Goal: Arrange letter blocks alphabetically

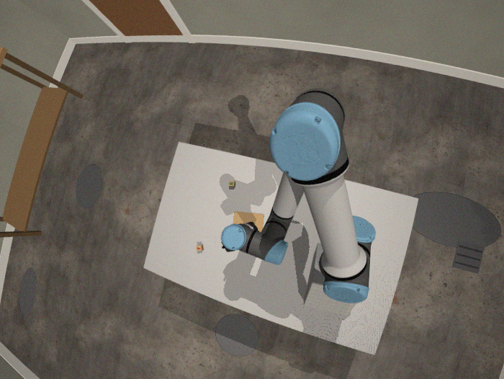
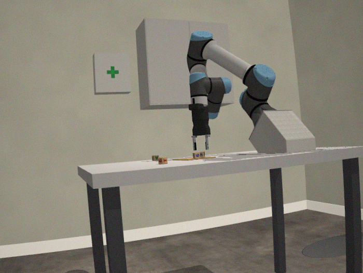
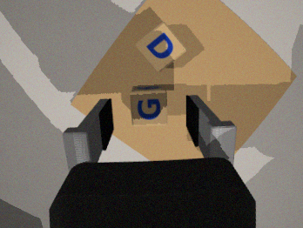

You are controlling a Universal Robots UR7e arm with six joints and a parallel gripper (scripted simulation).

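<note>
The tan mat is 30 mm ahead of my hand, 20 mm to the right of it and 50 mm below it. Also, from my hand: red-marked block 250 mm ahead, 100 mm to the left, 40 mm below.
</note>
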